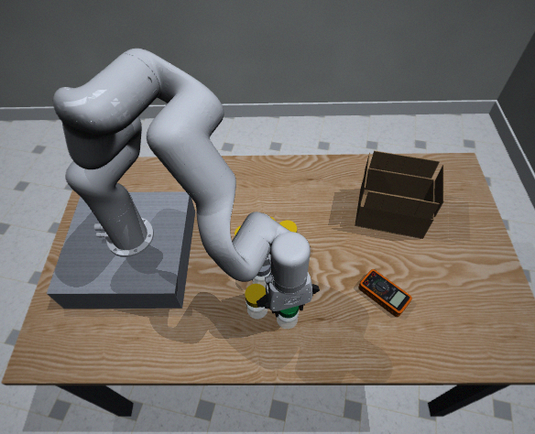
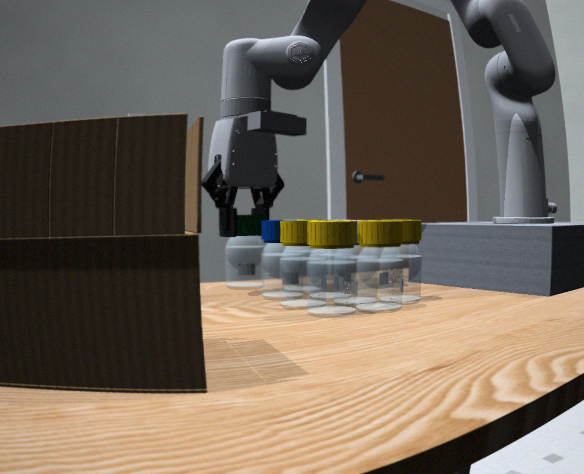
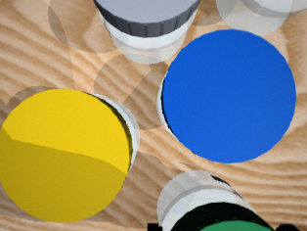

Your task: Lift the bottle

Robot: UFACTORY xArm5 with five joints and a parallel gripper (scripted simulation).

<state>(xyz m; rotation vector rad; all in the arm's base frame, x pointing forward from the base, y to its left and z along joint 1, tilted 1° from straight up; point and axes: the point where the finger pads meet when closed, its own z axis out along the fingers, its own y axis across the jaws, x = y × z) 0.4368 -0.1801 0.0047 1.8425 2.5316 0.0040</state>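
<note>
The blue-capped bottle lies 70 mm to the left of my hand, 50 mm below it and 20 mm behind it. From my hand the other things lie so: green-capped bottle 40 mm below; then orange multimeter 260 mm ahead, 80 mm to the left, 80 mm below.
</note>
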